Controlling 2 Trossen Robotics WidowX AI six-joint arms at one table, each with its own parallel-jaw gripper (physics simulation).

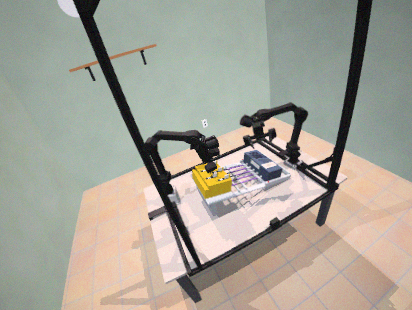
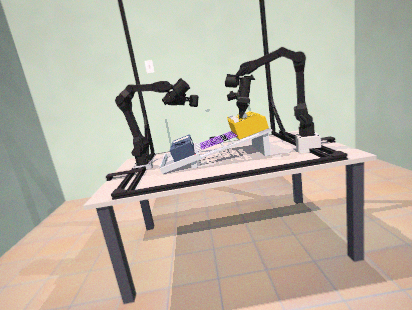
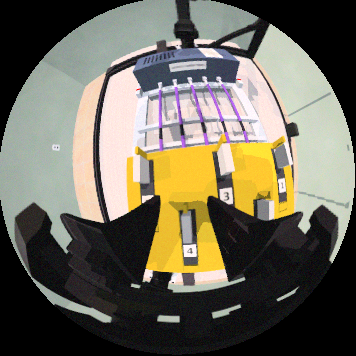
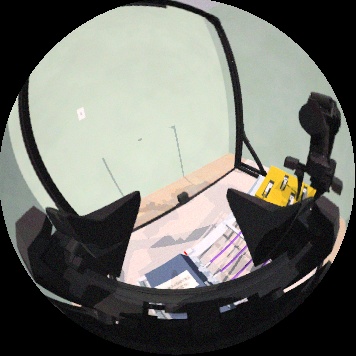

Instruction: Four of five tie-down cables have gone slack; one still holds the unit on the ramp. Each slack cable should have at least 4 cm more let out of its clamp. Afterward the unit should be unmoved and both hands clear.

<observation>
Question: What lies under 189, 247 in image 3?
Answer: A clamp marked 4.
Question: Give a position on a clamp marked 3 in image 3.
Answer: At 223, 163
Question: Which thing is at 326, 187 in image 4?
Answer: My left gripper.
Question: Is my right gripper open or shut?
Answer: Open.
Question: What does my right gripper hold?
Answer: Nothing.
</observation>
